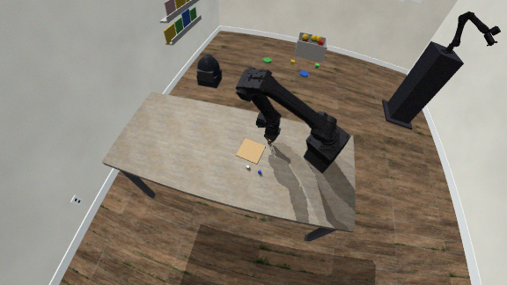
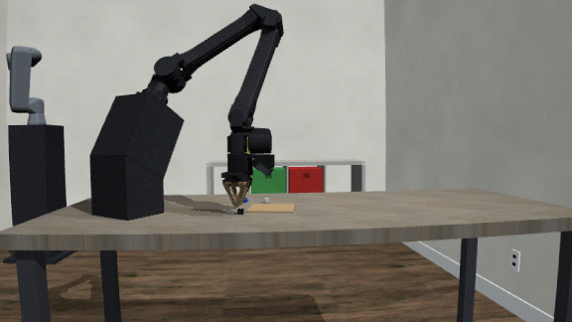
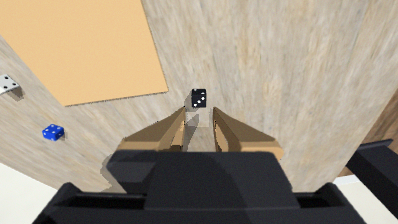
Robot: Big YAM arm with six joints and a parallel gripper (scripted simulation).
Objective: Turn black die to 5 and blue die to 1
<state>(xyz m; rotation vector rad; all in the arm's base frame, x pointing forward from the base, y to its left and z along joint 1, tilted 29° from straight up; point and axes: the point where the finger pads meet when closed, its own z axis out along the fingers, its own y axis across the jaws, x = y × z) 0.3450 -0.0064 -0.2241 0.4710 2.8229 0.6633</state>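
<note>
Now: hand 20 mm above the black die and 10 mm short of it. Also, from my hand: blue die 220 mm to the left, 20 mm below, 10 mm ahead; white die 210 mm to the left, 90 mm ahead, 20 mm below; tan mat 100 mm ahead, 90 mm to the left, 30 mm below.
</note>
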